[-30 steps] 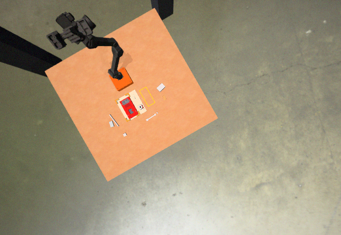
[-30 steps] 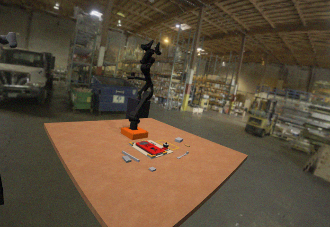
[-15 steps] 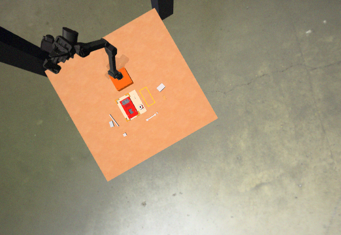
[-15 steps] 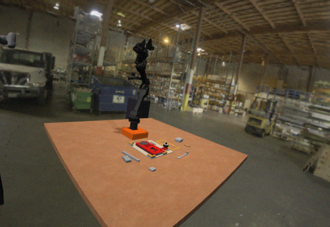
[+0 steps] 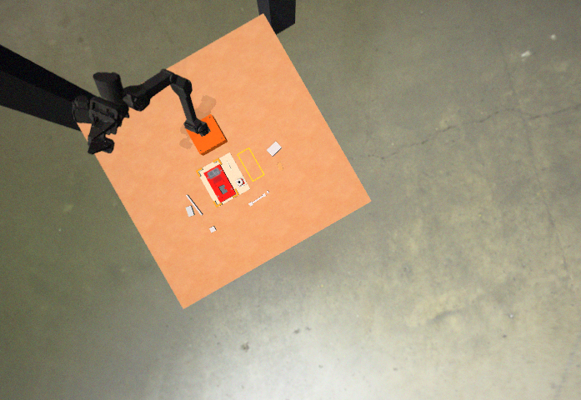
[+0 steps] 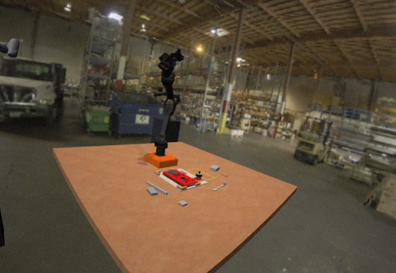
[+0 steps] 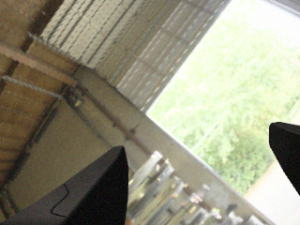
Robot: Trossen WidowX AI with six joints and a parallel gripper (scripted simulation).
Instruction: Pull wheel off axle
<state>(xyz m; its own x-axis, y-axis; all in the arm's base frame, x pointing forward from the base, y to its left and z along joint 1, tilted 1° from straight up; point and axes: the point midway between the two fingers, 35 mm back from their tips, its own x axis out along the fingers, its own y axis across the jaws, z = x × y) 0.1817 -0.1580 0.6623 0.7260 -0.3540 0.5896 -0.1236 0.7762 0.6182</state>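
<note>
Now: gripper tip 700 mm above the wheel, 190 mm to the right of it and 170 mm short of it.
</note>
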